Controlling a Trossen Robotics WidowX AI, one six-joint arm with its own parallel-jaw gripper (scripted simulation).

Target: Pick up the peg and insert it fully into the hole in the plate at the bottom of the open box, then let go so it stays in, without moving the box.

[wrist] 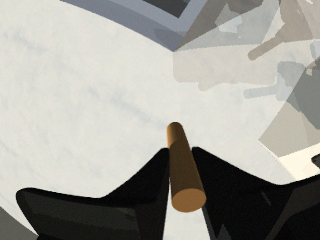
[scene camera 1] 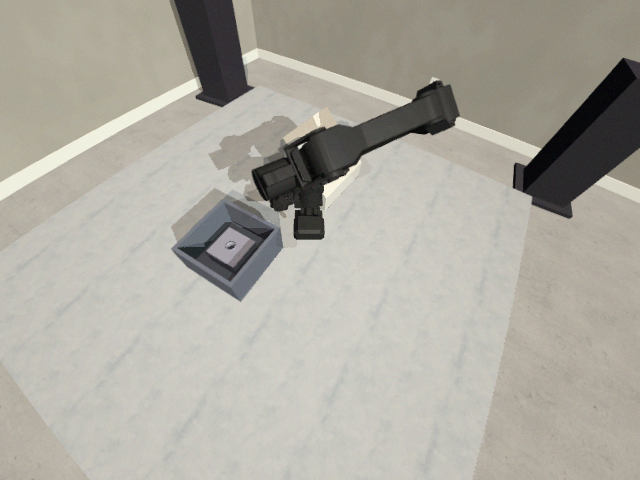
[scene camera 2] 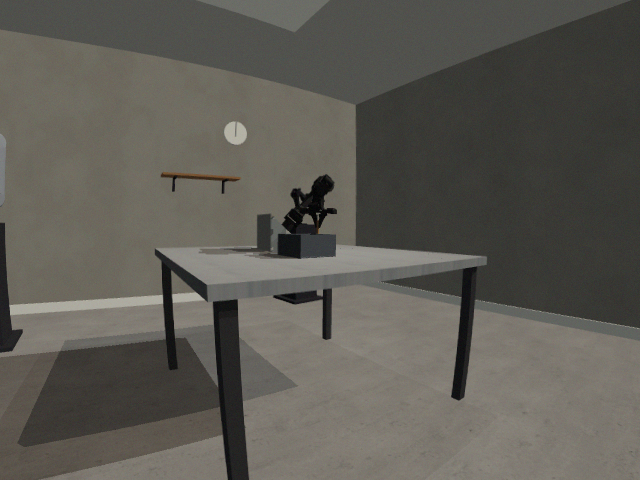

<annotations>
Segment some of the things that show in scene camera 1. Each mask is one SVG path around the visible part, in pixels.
My gripper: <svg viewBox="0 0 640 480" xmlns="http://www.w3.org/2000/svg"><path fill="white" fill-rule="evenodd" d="M270 199L270 207L277 212L287 210L288 206L294 204L294 208L301 208L301 210L295 210L293 234L296 240L322 240L324 238L324 219L322 210L319 207L323 206L322 193L324 193L324 186L315 190L310 187L302 191L298 184L297 188Z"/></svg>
A box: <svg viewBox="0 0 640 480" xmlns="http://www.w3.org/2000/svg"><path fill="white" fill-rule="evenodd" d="M223 199L184 235L171 250L189 269L203 278L205 276L209 282L241 302L282 250L281 230L278 226ZM229 227L255 241L258 248L236 275L214 262L206 252Z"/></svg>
A plate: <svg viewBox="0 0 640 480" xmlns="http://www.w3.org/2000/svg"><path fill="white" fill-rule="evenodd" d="M229 227L206 252L214 262L236 275L258 248L255 241Z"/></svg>
</annotations>
